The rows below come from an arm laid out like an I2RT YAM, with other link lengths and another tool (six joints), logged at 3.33 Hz.
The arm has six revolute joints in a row. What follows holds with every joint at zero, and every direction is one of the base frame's.
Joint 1 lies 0.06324 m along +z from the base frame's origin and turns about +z.
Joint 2 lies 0.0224 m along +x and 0.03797 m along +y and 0.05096 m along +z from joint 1 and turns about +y.
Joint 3 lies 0.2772 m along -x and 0.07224 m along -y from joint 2 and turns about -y.
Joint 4 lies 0.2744 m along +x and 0.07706 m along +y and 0.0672 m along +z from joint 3 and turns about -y.
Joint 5 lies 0.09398 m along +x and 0.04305 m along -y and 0.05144 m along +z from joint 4 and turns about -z.
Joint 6 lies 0.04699 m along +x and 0.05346 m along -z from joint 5 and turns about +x.
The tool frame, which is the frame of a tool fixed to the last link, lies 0.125 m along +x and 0.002 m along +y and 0.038 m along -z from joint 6; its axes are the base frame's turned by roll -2.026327, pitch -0.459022 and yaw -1.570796 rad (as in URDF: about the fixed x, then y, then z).
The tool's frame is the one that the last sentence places.
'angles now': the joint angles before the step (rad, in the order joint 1, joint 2, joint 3, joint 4, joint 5, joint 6). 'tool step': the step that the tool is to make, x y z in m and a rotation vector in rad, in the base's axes. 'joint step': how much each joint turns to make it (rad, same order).
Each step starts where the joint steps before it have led.
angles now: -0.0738, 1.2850, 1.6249, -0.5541, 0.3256, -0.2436
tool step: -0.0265, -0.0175, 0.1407, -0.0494, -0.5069, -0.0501
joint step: -0.0473, -0.0848, -0.0004, 0.4248, 0.0038, 0.0000
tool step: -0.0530, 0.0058, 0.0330, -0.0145, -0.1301, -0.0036
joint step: -0.0002, -0.1317, -0.0596, 0.0588, 0.0037, 0.0000
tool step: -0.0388, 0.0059, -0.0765, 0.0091, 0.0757, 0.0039
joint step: 0.0037, -0.2563, -0.3288, -0.0037, -0.0002, 0.0001
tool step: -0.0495, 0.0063, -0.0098, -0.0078, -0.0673, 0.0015
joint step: 0.0022, -0.1921, -0.1306, 0.0063, 0.0007, -0.0002
